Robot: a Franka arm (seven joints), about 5 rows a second.
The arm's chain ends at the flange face. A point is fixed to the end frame.
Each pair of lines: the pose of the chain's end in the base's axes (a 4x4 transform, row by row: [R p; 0 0 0 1], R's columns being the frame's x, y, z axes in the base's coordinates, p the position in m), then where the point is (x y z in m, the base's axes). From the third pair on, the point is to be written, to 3 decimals.
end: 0.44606 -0.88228 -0.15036 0.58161; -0.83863 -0.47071 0.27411 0.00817; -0.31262 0.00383 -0.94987 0.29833; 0 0 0 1
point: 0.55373 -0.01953 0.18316
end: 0.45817 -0.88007 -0.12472 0.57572; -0.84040 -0.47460 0.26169 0.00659; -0.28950 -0.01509 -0.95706 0.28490; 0 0 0 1
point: 0.55120 -0.02266 0.16934
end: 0.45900 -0.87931 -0.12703 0.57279; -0.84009 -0.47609 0.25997 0.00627; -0.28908 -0.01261 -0.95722 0.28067; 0 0 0 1
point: 0.548 -0.023 0.165
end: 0.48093 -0.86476 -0.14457 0.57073; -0.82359 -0.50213 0.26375 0.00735; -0.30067 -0.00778 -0.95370 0.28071; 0 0 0 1
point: 0.546 -0.022 0.165
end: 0.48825 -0.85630 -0.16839 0.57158; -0.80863 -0.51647 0.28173 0.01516; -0.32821 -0.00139 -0.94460 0.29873; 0 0 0 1
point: 0.545 -0.012 0.183
